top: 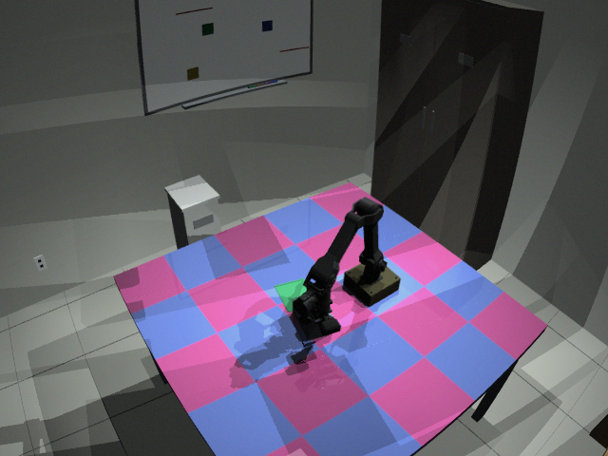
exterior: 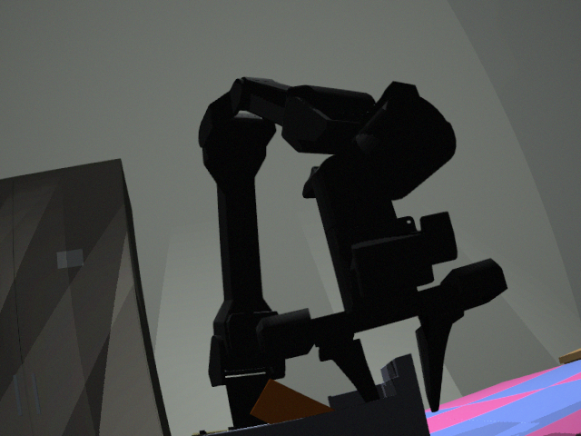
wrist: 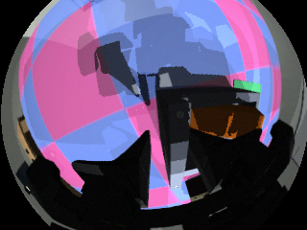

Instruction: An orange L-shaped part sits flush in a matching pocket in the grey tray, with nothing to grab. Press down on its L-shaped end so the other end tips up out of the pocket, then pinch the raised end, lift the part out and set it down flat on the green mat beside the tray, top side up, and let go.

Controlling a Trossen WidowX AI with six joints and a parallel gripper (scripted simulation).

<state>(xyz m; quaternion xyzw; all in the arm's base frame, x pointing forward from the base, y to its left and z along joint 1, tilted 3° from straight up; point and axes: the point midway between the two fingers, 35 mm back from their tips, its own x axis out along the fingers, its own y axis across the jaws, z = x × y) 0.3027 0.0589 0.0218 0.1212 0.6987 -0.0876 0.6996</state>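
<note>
Now: gripper tip 4 cm to the left of the orange L-shaped part and 2 cm past it. Also, from my gripper tip: green mat: 22 cm to the right, 7 cm behind, 6 cm below.
</note>
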